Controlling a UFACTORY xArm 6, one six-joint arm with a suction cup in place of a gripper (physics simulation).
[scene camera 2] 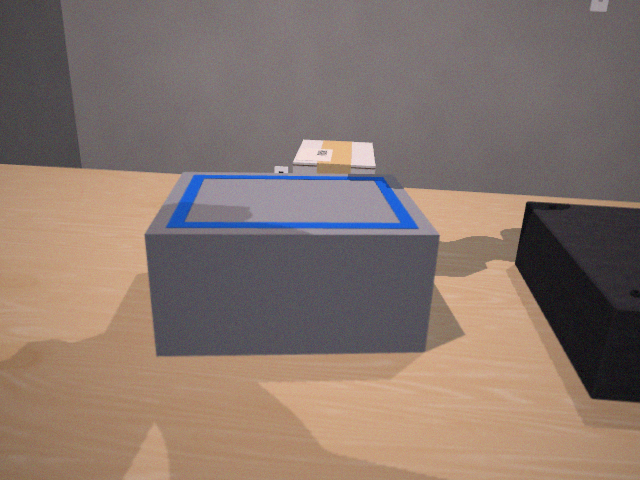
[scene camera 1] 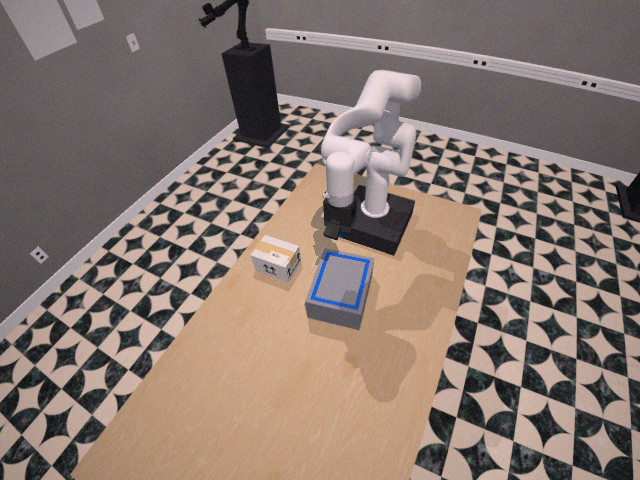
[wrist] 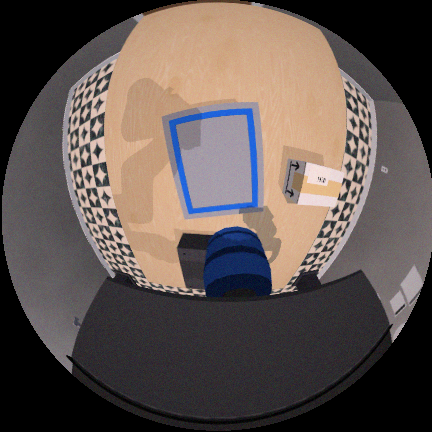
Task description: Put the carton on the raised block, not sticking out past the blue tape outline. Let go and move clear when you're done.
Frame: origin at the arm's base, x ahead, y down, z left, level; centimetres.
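Seen in the pictures: hand, its tool point: (scene camera 1: 340, 232) (wrist: 233, 248); arm's base, origin of its link: (scene camera 1: 374, 208).
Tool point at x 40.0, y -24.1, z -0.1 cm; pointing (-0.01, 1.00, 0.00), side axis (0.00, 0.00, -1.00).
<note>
Pixels of each thing's middle, then the offset from my tool point to it. Level surfaces: height alone.
- white carton, middle of its body: (scene camera 2: 334, 183) (wrist: 312, 181) (scene camera 1: 276, 258) dx +0.4, dy +27.7, dz -28.4 cm
- grey raised block, middle of its body: (scene camera 2: 291, 252) (wrist: 216, 161) (scene camera 1: 341, 287) dx +3.3, dy +26.9, dz +1.9 cm
- wooden table, height of its surface: dy +32.9 cm
The white carton (scene camera 1: 276, 258) (scene camera 2: 334, 153) (wrist: 320, 185) with a tan tape strip stands upright on the table, beside the raised block and apart from it. In scene camera 2 its lower part is hidden behind the block. The grey raised block (scene camera 1: 336, 316) (scene camera 2: 292, 294) (wrist: 220, 165) has a blue tape outline (scene camera 1: 367, 273) (scene camera 2: 289, 225) (wrist: 255, 160) on its top, with no object inside it. My suction gripper, a blue cup (scene camera 1: 342, 234) (wrist: 237, 260), hangs near the arm's base, away from carton and block, and holds nothing. It does not show in scene camera 2.
The arm's black base plate (scene camera 1: 379, 232) (scene camera 2: 558, 289) (wrist: 192, 252) lies behind the block, near the cup. The wooden table (scene camera 1: 258, 392) (scene camera 2: 77, 248) (wrist: 225, 55) has its long edge close to the carton. A black pedestal (scene camera 1: 253, 93) stands on the floor beyond the table.
</note>
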